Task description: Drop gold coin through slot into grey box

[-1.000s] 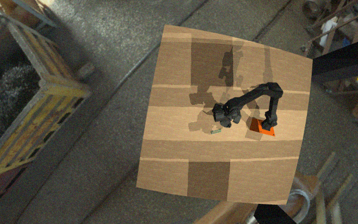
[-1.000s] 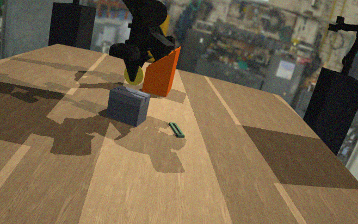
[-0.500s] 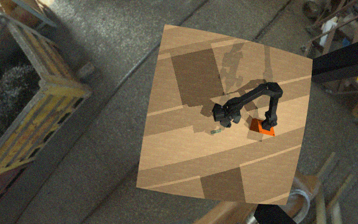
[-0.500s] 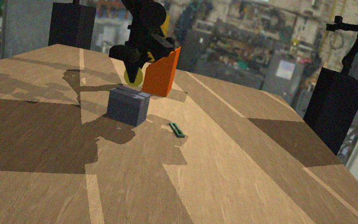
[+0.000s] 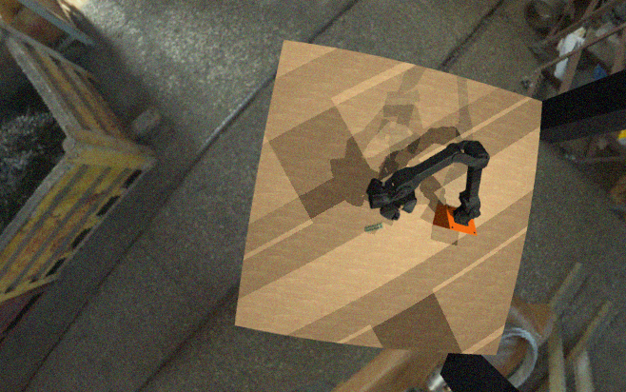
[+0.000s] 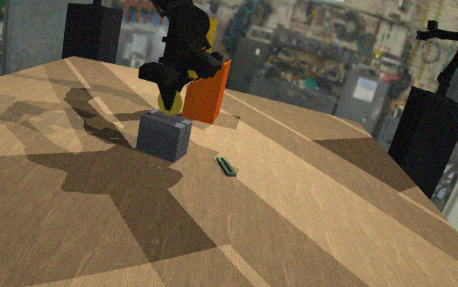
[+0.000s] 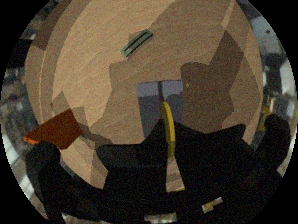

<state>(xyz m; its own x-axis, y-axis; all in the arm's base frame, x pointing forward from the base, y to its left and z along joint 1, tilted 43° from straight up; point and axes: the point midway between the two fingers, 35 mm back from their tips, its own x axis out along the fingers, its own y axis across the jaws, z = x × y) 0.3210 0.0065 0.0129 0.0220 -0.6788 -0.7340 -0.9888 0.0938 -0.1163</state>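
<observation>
The gold coin is 2 cm above my gripper tip.
</observation>
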